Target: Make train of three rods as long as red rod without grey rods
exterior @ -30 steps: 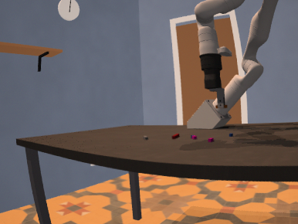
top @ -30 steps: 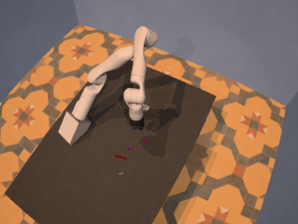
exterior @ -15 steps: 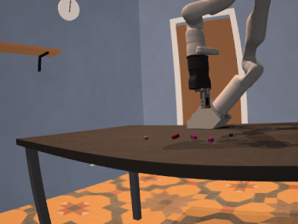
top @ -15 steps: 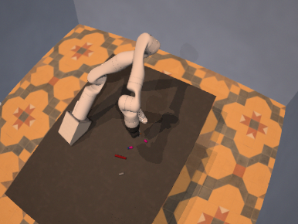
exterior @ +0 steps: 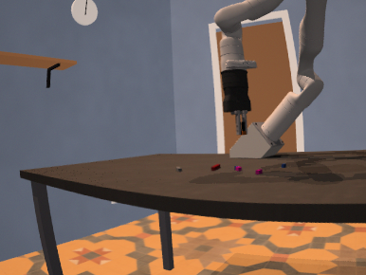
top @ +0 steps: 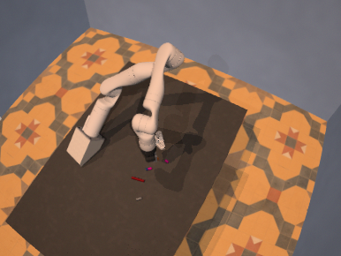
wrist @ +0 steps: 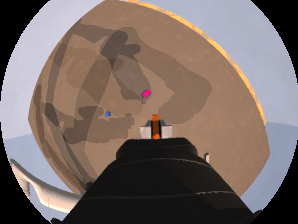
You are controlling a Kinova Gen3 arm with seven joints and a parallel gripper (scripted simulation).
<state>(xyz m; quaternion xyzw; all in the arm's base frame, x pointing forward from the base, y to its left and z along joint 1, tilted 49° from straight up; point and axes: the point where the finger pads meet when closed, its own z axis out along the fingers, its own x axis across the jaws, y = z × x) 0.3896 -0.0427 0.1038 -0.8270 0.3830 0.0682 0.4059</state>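
Now: hand 10 mm above the orange rod. Round my hand: red rod (40 mm behind, 110 mm to the right, 110 mm below); grey rod (20 mm ahead, 200 mm to the right, 110 mm below).
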